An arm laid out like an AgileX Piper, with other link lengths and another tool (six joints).
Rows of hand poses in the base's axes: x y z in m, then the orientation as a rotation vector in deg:
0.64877 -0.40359 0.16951 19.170 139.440 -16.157
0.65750 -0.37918 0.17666 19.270 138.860 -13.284
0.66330 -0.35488 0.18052 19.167 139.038 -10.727
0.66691 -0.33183 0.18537 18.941 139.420 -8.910
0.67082 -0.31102 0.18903 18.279 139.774 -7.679
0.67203 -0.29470 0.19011 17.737 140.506 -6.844
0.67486 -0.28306 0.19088 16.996 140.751 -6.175
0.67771 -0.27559 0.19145 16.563 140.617 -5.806
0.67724 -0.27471 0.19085 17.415 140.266 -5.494
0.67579 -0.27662 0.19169 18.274 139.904 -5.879
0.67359 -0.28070 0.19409 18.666 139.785 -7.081
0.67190 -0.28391 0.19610 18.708 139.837 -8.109
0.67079 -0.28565 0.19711 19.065 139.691 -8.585
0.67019 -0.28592 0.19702 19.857 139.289 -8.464
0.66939 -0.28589 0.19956 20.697 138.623 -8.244
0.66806 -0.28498 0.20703 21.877 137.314 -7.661
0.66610 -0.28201 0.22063 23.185 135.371 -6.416
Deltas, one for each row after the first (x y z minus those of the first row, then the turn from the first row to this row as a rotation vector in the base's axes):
0.00873 0.02441 0.00715 1.938 -1.067 0.668
0.01453 0.04871 0.01101 3.745 -1.306 1.408
0.01814 0.07176 0.01586 5.034 -1.207 2.044
0.02205 0.09257 0.01952 5.790 -1.043 2.842
0.02326 0.10889 0.02060 6.356 -0.443 3.449
0.02609 0.12053 0.02137 6.675 -0.296 4.155
0.02894 0.12800 0.02194 6.804 -0.478 4.563
0.02847 0.12888 0.02134 7.192 -0.858 4.028
0.02702 0.12697 0.02218 7.086 -1.156 3.307
0.02482 0.12289 0.02458 6.317 -1.109 2.715
0.02313 0.11968 0.02659 5.608 -0.915 2.421
0.02202 0.11794 0.02760 5.341 -0.985 2.039
0.02142 0.11767 0.02751 5.570 -1.382 1.493
0.02062 0.11770 0.03005 5.841 -2.048 0.933
0.01929 0.11861 0.03752 6.362 -3.381 0.206
0.01733 0.12158 0.05112 7.304 -5.413 -0.465

